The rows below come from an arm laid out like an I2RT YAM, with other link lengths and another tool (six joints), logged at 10 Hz.
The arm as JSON. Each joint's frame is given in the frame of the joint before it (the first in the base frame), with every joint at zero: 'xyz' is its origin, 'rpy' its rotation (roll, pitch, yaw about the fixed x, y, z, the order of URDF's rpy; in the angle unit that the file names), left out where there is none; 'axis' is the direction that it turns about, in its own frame. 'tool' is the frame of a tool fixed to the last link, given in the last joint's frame.
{
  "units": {
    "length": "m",
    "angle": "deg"
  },
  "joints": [
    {
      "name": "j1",
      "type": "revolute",
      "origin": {
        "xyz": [
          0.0,
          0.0,
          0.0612
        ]
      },
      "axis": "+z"
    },
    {
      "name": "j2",
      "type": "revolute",
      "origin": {
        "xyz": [
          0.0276,
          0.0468,
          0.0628
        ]
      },
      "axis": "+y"
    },
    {
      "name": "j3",
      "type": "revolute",
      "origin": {
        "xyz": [
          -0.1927,
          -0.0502,
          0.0
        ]
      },
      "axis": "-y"
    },
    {
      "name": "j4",
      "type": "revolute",
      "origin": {
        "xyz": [
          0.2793,
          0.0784,
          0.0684
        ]
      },
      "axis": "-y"
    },
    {
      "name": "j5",
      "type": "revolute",
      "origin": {
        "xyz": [
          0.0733,
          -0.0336,
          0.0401
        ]
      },
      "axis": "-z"
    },
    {
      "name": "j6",
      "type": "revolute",
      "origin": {
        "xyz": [
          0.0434,
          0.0,
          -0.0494
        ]
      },
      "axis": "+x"
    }
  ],
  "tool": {
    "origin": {
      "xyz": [
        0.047,
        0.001,
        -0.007
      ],
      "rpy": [
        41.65,
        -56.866,
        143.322
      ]
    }
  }
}
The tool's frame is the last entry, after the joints.
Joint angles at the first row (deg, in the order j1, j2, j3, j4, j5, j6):
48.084 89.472 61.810 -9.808 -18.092 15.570
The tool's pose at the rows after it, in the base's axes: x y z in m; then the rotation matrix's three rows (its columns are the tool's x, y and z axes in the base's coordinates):
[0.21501 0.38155 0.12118], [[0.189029 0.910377 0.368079], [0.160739 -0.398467 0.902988], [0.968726 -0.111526 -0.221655]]
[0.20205 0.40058 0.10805], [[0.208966 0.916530 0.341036], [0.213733 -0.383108 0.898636], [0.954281 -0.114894 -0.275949]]
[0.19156 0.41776 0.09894], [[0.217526 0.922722 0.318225], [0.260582 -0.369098 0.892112], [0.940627 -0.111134 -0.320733]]
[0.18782 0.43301 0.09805], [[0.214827 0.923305 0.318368], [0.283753 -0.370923 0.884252], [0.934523 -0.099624 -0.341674]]
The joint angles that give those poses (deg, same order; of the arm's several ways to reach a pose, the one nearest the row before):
51.627 95.090 65.288 -10.525 -15.407 16.796
54.813 100.518 69.771 -12.543 -13.638 17.641
57.439 105.526 74.690 -14.931 -12.085 18.125
59.161 109.589 79.877 -17.049 -10.301 18.747

